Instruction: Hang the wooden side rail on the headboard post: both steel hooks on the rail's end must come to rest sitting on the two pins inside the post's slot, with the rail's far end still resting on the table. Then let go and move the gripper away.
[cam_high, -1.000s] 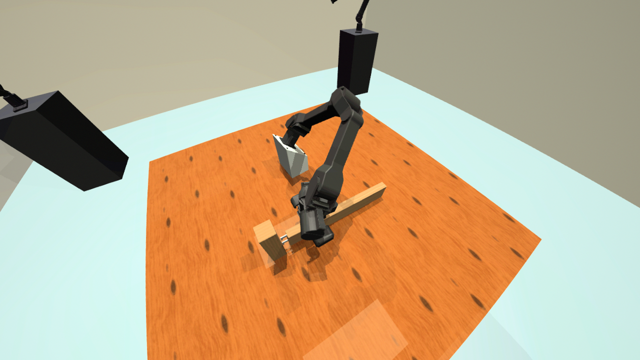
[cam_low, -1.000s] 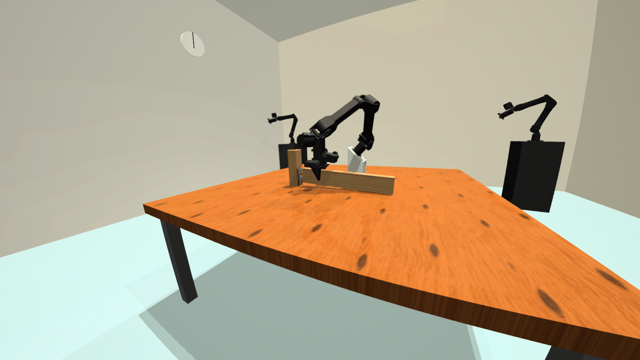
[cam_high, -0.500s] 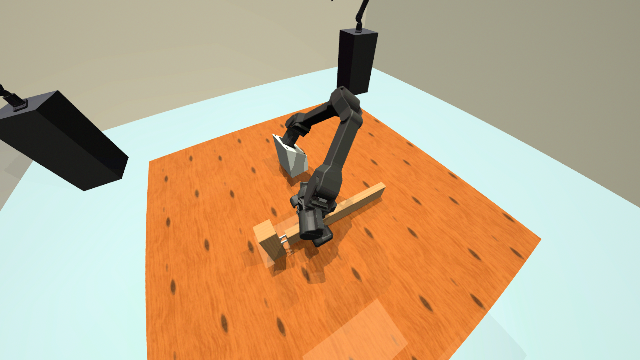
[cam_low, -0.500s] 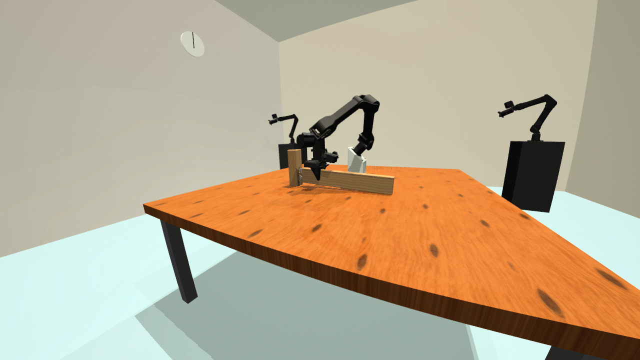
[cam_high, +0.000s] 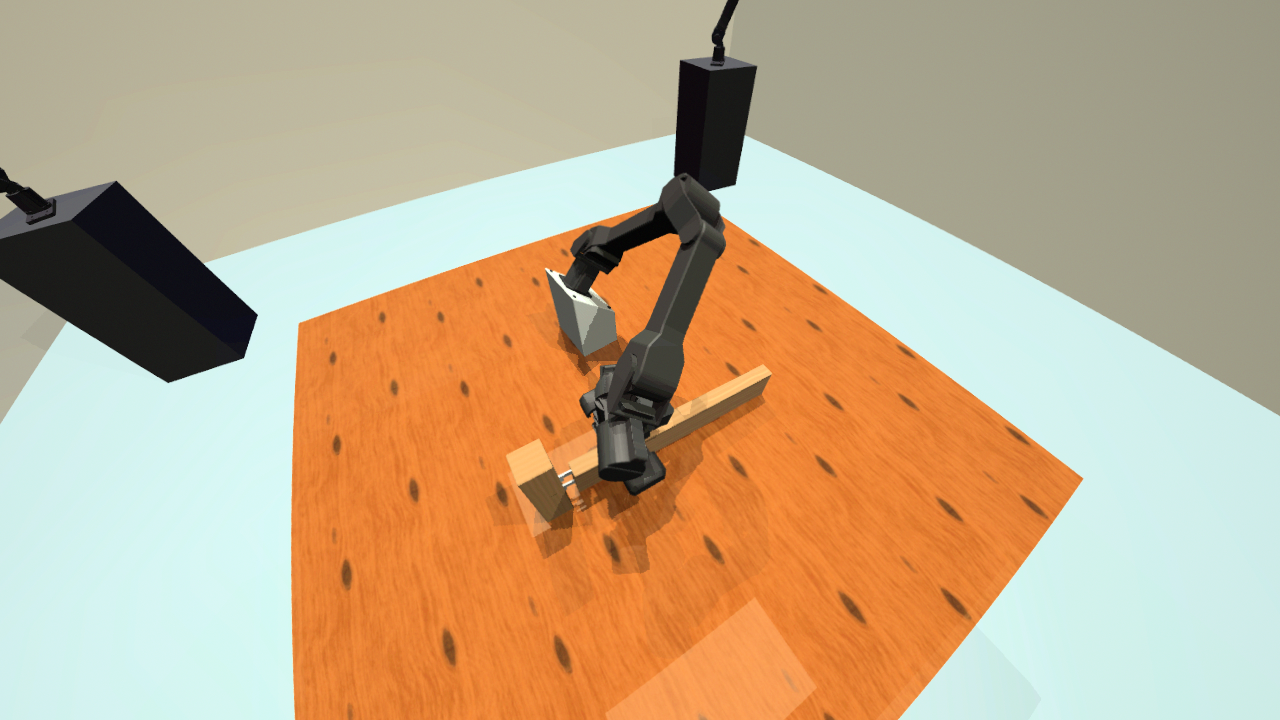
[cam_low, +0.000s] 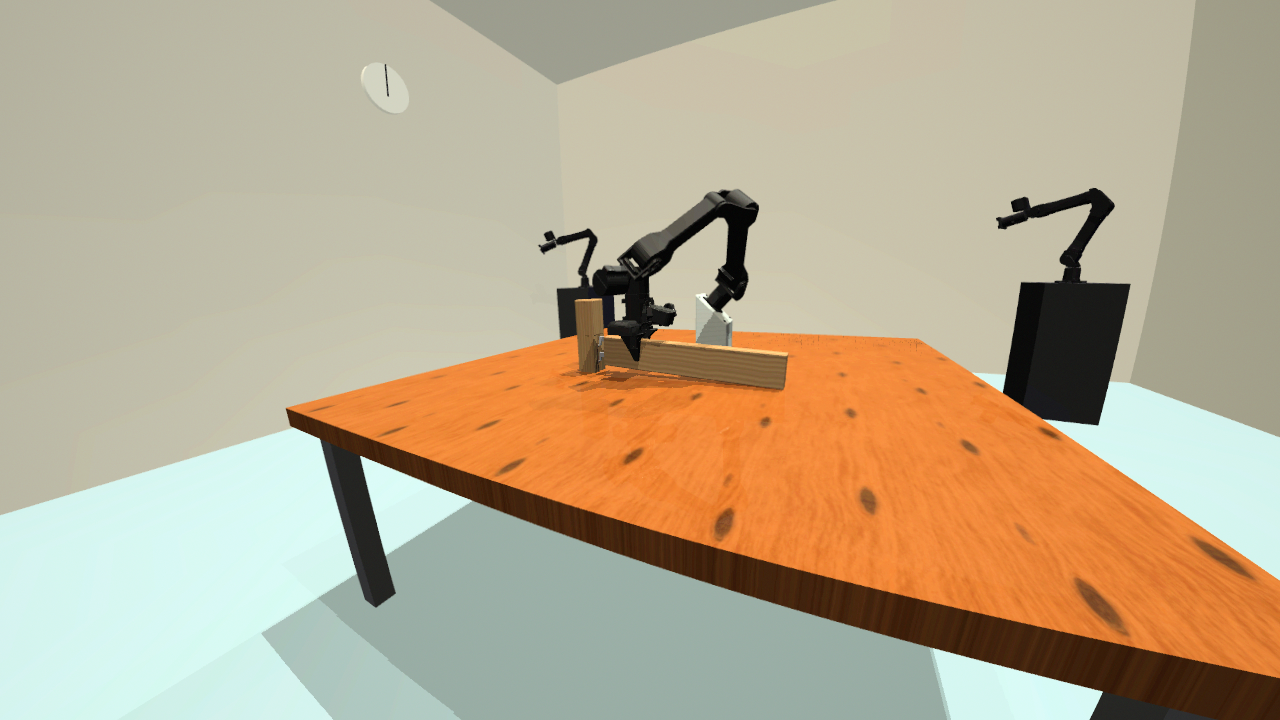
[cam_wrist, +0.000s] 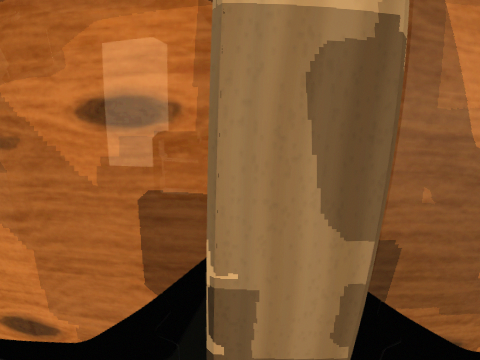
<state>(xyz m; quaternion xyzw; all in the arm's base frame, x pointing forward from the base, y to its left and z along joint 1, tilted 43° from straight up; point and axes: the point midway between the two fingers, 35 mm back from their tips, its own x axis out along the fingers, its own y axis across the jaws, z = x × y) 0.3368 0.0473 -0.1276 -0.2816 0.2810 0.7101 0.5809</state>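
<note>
My gripper tip is 13 cm to the left of the headboard post, 4 cm below it and 1 cm short of it.
</note>
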